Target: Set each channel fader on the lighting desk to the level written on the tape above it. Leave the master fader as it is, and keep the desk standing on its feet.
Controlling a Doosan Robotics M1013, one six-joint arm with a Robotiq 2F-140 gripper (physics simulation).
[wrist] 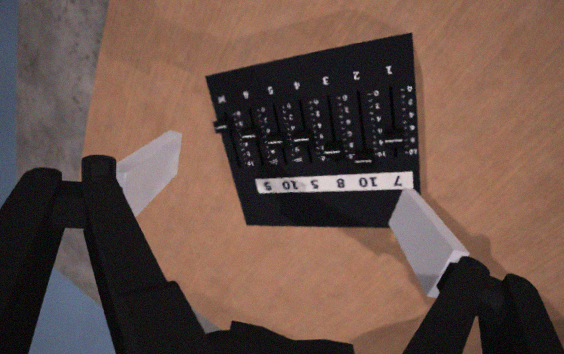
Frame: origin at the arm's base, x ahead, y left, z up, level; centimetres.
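Seen in the pictures: gripper, fingertip midpoint: (290, 180).
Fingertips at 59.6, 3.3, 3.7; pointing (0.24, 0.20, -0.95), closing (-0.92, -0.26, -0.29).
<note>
A point is followed by its place in that frame, as x, y, z.
The black lighting desk (320, 210) {56.1, 7.8, -2.5} lies face up on the table, its lettering upside down in the wrist view; its feet are hidden. The white tape (327, 183) {57.1, 5.2, -2.5} reads 7, 10, 8, 5, 10, 5 for channels 1 to 6. Fader 1 (393, 141) {55.4, -1.1, -1.2} stands near 8, fader 2 (363, 161) {56.1, 1.4, -1.2} at the 10 end, fader 3 (332, 151) {58.4, 2.1, -1.2} near 8 or 9. Fader 4 (301, 139) {60.8, 2.7, -1.2}, fader 5 (275, 142) {62.4, 4.2, -1.2} and fader 6 (248, 136) {64.5, 5.2, -1.2} stand around mid-scale. The master fader (220, 127) {67.0, 6.0, -1.2} is at the left edge. My gripper (290, 180) {59.6, 3.3, 3.7} is open and empty; its right fingertip overlaps the desk's lower right corner in view.
The wooden table (480, 125) {49.6, -4.5, -8.0} extends around the desk. Its edge runs down the left side of the view, with a grey speckled surface (57, 90) and a blue area (7, 100) beyond it. Shadows fall beside the desk and right finger.
</note>
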